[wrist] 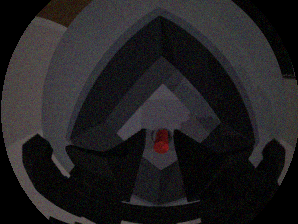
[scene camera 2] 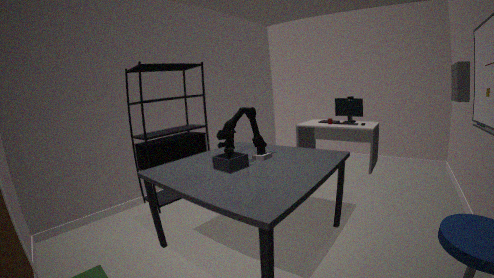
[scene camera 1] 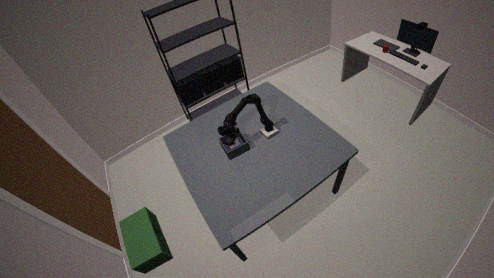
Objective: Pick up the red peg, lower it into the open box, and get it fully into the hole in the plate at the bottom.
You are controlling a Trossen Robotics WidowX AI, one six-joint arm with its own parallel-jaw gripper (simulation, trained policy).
The pictures show: my gripper, a dark box and a light plate.
